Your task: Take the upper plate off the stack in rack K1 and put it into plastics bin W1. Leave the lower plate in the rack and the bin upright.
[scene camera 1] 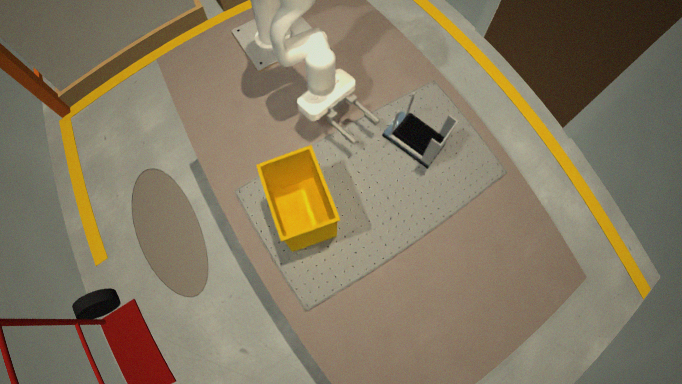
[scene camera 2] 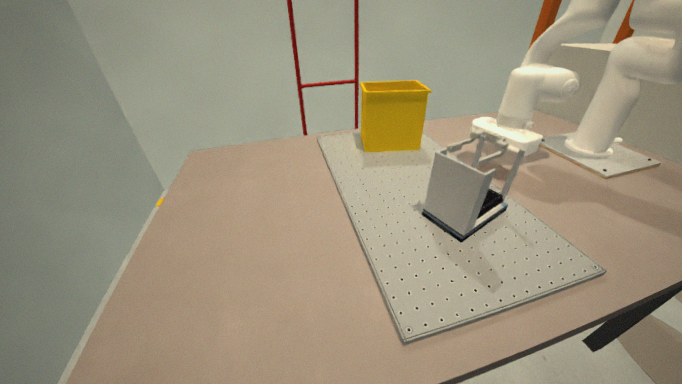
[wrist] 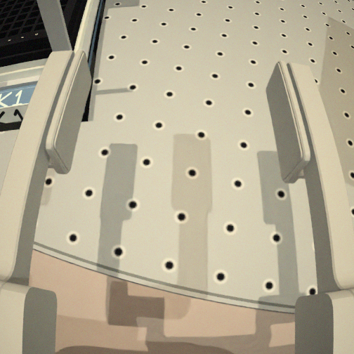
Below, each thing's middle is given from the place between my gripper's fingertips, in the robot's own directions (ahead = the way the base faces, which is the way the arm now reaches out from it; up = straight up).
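Scene:
Yellow bin W1 (scene camera 1: pixel 304 213) is 120 mm ahead of my hand, 230 mm to the right of it and 30 mm above it. As for the black plate (scene camera 1: pixel 412 131), it sits 20 mm below my hand, 50 mm ahead of it and 140 mm to the left of it.

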